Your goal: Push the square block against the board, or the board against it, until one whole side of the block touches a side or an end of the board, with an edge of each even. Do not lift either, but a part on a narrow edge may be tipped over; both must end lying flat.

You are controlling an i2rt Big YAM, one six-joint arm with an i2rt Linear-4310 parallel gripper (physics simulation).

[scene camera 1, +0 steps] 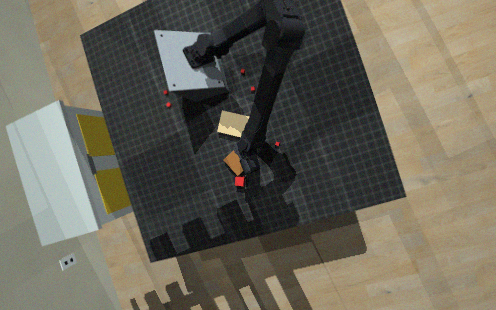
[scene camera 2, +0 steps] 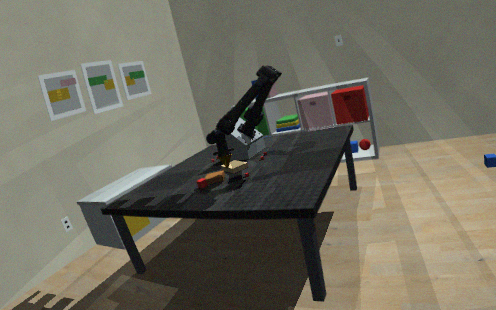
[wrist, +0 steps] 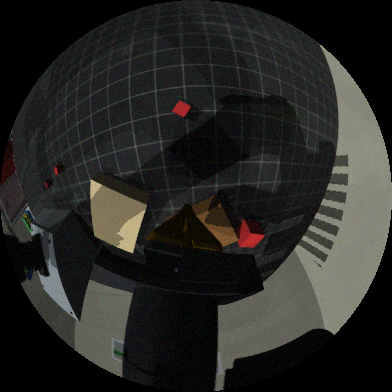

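Where they show: gripper, fingertip midpoint: (scene camera 2: 227, 168) (wrist: 186, 207); arm's base, origin of the base link: (scene camera 1: 198, 55) (scene camera 2: 246, 131) (wrist: 39, 255).
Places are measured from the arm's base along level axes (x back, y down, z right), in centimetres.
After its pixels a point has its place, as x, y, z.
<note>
The brown square block (scene camera 1: 233, 162) @[-46.7, 12.6, 9.3] (scene camera 2: 215, 176) @[-50.0, 12.6, 4.6] (wrist: 223, 234) @[-50.3, 12.6, 7.5] lies flat near the middle of the dark grid table (scene camera 1: 325, 116) @[-45.9, 15.5, -37.3]. The cream board (scene camera 1: 229, 122) @[-29.0, 12.6, 2.9] (scene camera 2: 236, 165) @[-34.7, 12.6, -2.3] (wrist: 116, 216) @[-33.4, 12.6, -0.6] lies flat a short way behind it; the two are apart. The arm partly covers the board's right end in the top view. My gripper (scene camera 1: 246, 166) (scene camera 2: 225, 160) @[-45.8, 10.1, -1.9] (wrist: 186, 207) @[-45.8, 10.1, -1.9] is shut and empty. It is low over the table, right at the block's side that faces away from the cabinet. I cannot tell whether the fingertips touch the block.
A red cube (scene camera 1: 239, 181) @[-55.9, 11.6, 10.3] (scene camera 2: 202, 182) @[-57.5, 12.5, 9.0] (wrist: 249, 233) @[-55.1, 11.7, 8.0] sits close to the block's front corner. Several tiny red cubes (scene camera 1: 277, 143) @[-47.5, 13.9, -12.9] lie scattered. The grey arm base (scene camera 1: 181, 63) @[-2.2, -6.0, 6.5] stands at the back. A white cabinet (scene camera 1: 61, 173) stands beside the table.
</note>
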